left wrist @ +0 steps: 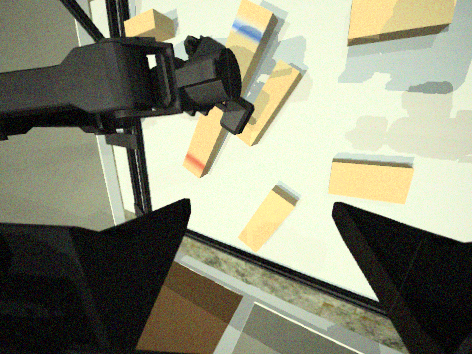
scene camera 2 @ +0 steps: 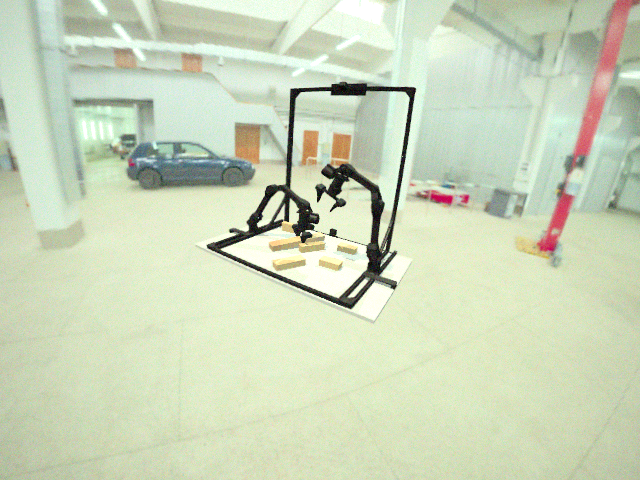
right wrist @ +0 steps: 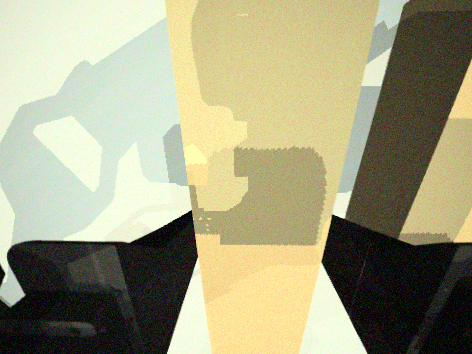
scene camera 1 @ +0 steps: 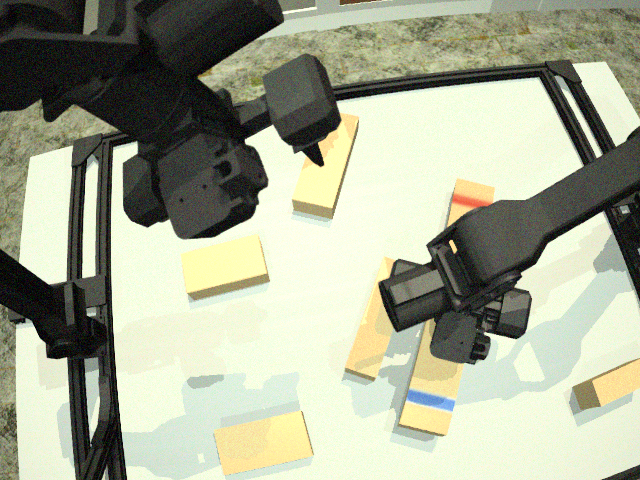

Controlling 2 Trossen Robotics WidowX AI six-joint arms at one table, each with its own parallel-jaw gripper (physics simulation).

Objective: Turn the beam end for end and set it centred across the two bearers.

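Pixels of known places: left gripper, between the fingertips: [left wrist: 261,206] [scene camera 2: 323,207] [scene camera 1: 276,183]; right gripper, between the fingertips: [scene camera 2: 300,242] [right wrist: 254,211]; left arm's base, origin of its link: [scene camera 2: 373,270] [scene camera 1: 87,337]; right arm's base, origin of its link: [left wrist: 128,119] [scene camera 2: 253,231] [scene camera 1: 637,229].
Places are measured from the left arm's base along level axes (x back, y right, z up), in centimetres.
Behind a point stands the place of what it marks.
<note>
The beam [scene camera 1: 432,373] {x -48.6, y 14.1, z 3.7 cm} [scene camera 2: 285,244] {x -56.7, y -6.3, z 1.7 cm} [left wrist: 201,147] {x -59.4, y -5.3, z 2.5 cm} [right wrist: 270,88] {x -50.3, y 12.2, z 3.6 cm} is a long wooden plank. It has a red stripe at its far end and a blue stripe at its near end in scene camera 1. My right gripper [scene camera 1: 463,320] {x -53.8, y 6.3, z 0.0 cm} [scene camera 2: 305,232] {x -53.8, y 6.3, z 0.0 cm} [left wrist: 226,99] {x -53.8, y 6.3, z 0.0 cm} [right wrist: 254,211] {x -53.8, y 6.3, z 0.0 cm} is shut on it near the middle and seems to hold it just above the table. A shorter plain block [scene camera 1: 370,324] {x -42.2, y 5.6, z 2.5 cm} [scene camera 2: 311,246] {x -42.7, y 2.3, z 1.6 cm} [left wrist: 273,98] {x -41.9, y 6.2, z 2.5 cm} lies close alongside the beam. My left gripper [scene camera 1: 310,148] [scene camera 2: 330,195] [left wrist: 261,206] {x -33.9, y -2.2, z 29.6 cm} is open and empty. It hangs high over the far block [scene camera 1: 325,167] {x -40.9, y -20.0, z 1.9 cm} [left wrist: 267,218] {x -40.7, y -20.3, z 1.9 cm}.
More plain blocks lie on the white table [scene camera 1: 413,143] {x -57.0, y -24.2, z -1.9 cm}: one at mid left [scene camera 1: 224,267] {x -23.6, y -6.6, z 1.9 cm} [left wrist: 369,179] {x -23.2, y -6.7, z 1.9 cm}, one at the front [scene camera 1: 263,443] {x -25.3, y 18.8, z 1.9 cm} [left wrist: 378,17] {x -27.4, y 17.6, z 1.9 cm}, and one by the frame behind my right arm [left wrist: 150,24] [scene camera 2: 287,226] {x -61.5, y 6.9, z 9.3 cm}. A black frame [scene camera 1: 442,78] {x -66.1, y -36.3, z 0.1 cm} rims the table.
</note>
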